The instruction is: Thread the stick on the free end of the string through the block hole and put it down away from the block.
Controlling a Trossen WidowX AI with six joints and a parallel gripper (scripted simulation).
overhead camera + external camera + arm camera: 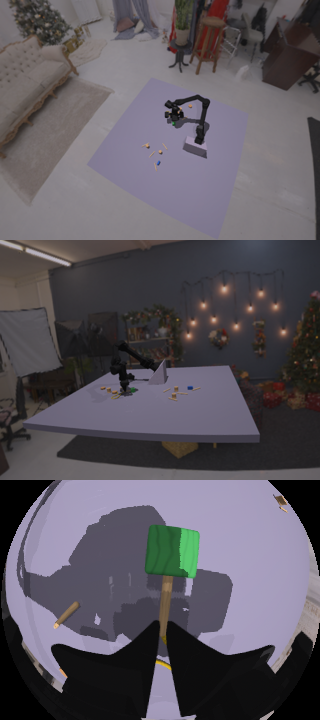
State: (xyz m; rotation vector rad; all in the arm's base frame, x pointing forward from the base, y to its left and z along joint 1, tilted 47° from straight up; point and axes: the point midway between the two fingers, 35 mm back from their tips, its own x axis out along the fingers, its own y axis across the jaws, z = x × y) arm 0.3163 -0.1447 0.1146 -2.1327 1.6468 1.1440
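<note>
My gripper tip is 5 cm to the right of the green block and 3 cm past it. From my gripper tip the other things lie so: round wooden button (9 cm to the right, 1 cm below); round piece (24 cm to the right, 10 cm behind, 1 cm below); thin wooden stick (1 cm to the left, 1 cm behind).
</note>
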